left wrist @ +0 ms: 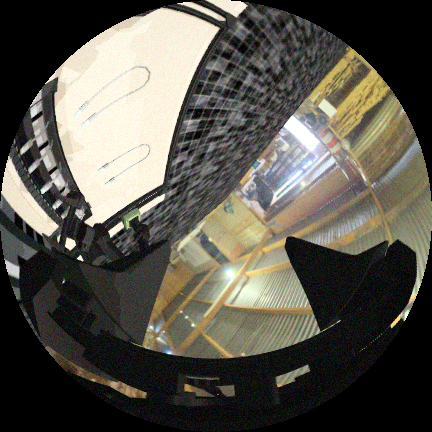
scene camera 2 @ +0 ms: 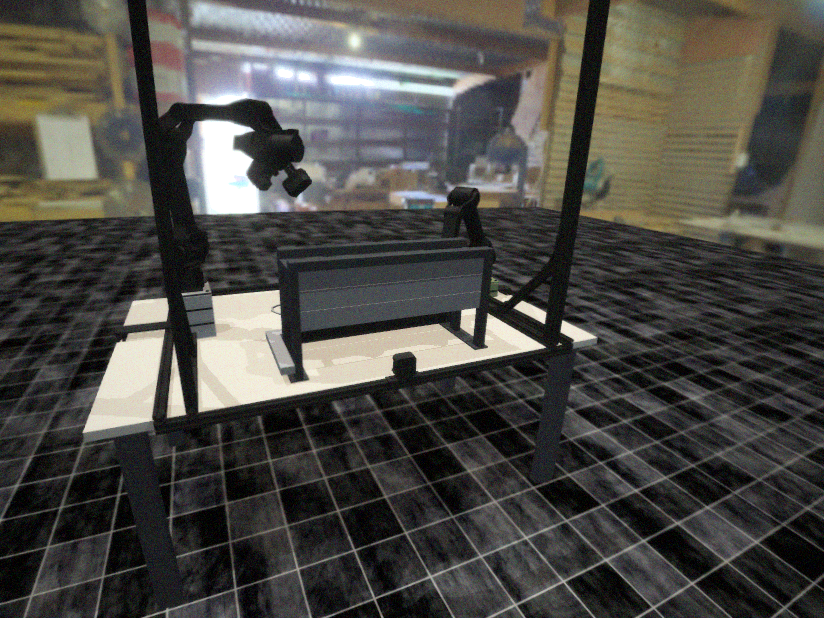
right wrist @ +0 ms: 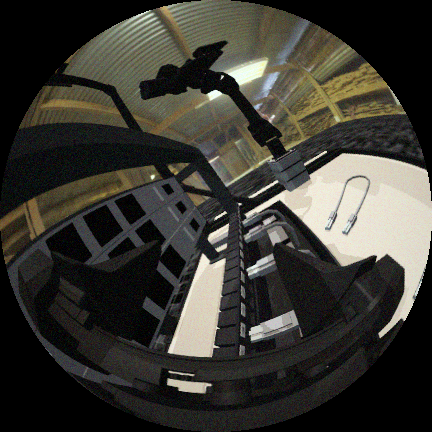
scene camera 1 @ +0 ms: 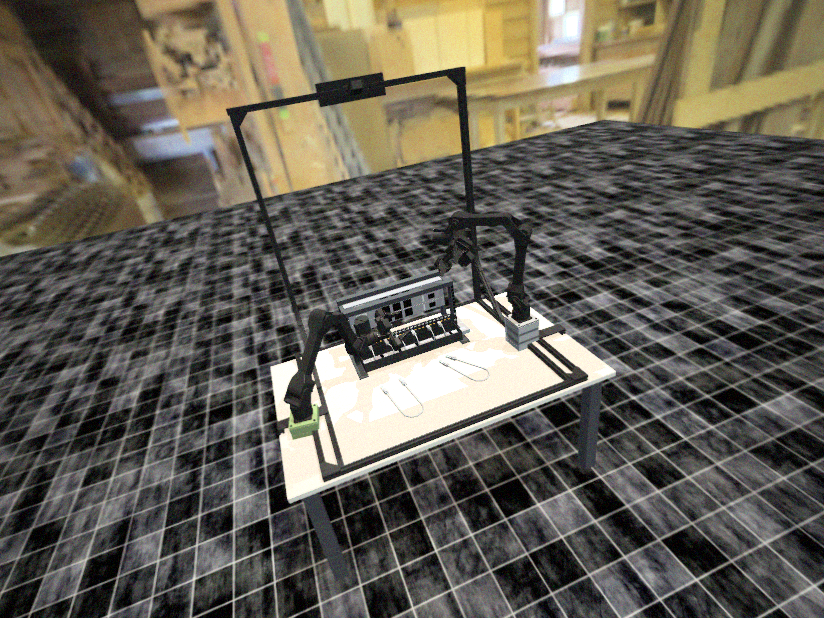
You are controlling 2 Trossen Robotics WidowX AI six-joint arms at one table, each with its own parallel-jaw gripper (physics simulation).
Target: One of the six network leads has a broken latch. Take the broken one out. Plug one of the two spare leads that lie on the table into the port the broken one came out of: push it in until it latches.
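Frame: origin at the left arm's base, x left, y back, z up, level; metres.
Seen in the pictures: left gripper, between the fingertips: (left wrist: 229,244) (scene camera 2: 298,169) (right wrist: 223,44) (scene camera 1: 447,269); right gripper, between the fingertips: (left wrist: 47,213) (right wrist: 218,248) (scene camera 1: 405,321); left arm's base, origin of its link: (scene camera 2: 189,288) (right wrist: 280,155) (scene camera 1: 521,317); right arm's base, origin of its link: (left wrist: 133,220) (scene camera 1: 303,415).
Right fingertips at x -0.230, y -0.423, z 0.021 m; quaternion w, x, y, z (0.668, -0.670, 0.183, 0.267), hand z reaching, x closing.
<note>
Offsets run from my right fingertips to a thing's top centre. "spot": to the spot under its first point.
The network rack @(dx -0.031, dy -0.003, dz +0.119 m) (scene camera 1: 392,291) (scene camera 2: 392,292) stands at the back of the table. In the right wrist view several light plugs @(spot: dx +0.014, dy -0.050, dz -0.049 m) (right wrist: 272,326) sit along its port strip @(spot: dx -0.018, dy -0.013, dz -0.047 m) (right wrist: 229,300); which latch is broken cannot be told. One spare lead (scene camera 1: 384,391) (left wrist: 149,149) lies on the table left of centre in scene camera 1. The other spare lead (scene camera 1: 487,372) (left wrist: 149,75) (right wrist: 331,220) lies farther right. My right gripper (scene camera 1: 389,329) (right wrist: 218,248) is open close at the rack's front, above the plugs, gripping nothing. My left gripper (scene camera 2: 278,183) (left wrist: 229,244) is open and empty, high above the rack's right end in scene camera 1.
A black overhead frame (scene camera 1: 467,146) (scene camera 2: 577,153) rises behind the rack. The left arm stands on a grey base (scene camera 1: 521,332) (right wrist: 290,172), the right arm on a green base (scene camera 1: 304,423) (left wrist: 132,218). Dark rails (scene camera 1: 459,429) run along the table's edges.
</note>
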